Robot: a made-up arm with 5 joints.
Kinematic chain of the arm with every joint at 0, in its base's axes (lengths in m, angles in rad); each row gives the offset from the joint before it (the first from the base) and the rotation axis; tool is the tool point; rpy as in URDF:
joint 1: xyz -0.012 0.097 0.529 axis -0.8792 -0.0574 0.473
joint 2: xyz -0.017 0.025 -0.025 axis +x
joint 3: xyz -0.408 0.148 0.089 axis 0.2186 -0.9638 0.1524
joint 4: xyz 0 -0.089 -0.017 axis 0.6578 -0.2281 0.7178
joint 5: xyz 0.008 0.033 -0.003 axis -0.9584 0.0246 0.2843
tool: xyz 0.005 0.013 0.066 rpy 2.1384 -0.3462 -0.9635
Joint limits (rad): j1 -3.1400..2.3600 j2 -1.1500..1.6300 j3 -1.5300..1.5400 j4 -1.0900..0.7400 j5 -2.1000..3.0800
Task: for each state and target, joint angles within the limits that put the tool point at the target. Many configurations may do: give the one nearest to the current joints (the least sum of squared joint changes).
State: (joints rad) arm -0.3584 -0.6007 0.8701 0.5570 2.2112
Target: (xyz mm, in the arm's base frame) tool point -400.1 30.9 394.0
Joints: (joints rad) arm 0.6635 -0.7698 0.9742 0.3671 2.7534
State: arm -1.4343 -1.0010 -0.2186 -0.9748 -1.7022
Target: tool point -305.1 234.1 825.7
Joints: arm -1.4179 -0.3389 -0.3576 -0.9607 -1.2032
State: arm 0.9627 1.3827 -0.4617 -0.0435 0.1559
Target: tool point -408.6 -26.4 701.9
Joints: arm 0.7003 1.2830 -0.1303 0.2950 0.3314
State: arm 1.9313 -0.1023 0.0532 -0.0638 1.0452
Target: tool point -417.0 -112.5 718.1
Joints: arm 2.3600 0.2751 0.2095 0.4865 0.9811
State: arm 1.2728 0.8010 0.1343 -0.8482 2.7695
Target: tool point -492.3 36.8 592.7
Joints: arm 0.6732 1.0601 -0.5179 -0.3187 2.4919
